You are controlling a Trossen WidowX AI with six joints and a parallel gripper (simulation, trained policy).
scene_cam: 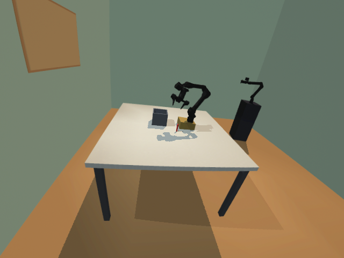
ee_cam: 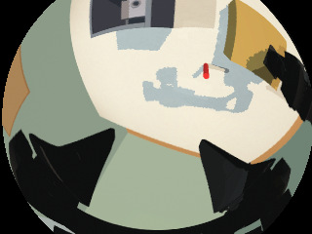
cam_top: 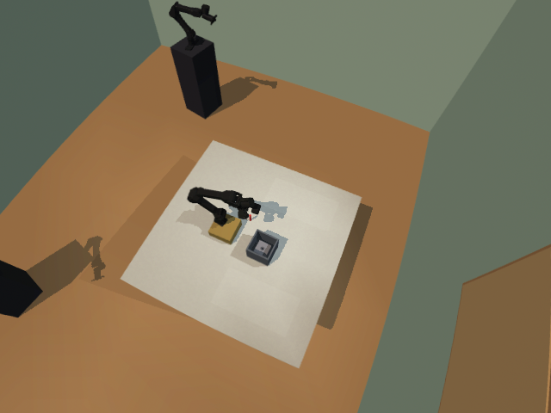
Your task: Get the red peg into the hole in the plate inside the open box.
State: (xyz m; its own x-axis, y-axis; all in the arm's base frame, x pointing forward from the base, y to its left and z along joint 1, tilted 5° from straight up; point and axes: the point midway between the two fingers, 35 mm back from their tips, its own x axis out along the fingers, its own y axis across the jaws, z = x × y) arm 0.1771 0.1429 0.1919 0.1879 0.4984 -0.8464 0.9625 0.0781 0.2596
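My gripper tip is 40 mm past the red peg and 210 mm above it. Round my gripper tip: light grey plate 170 mm ahead, 140 mm to the right, 210 mm below.
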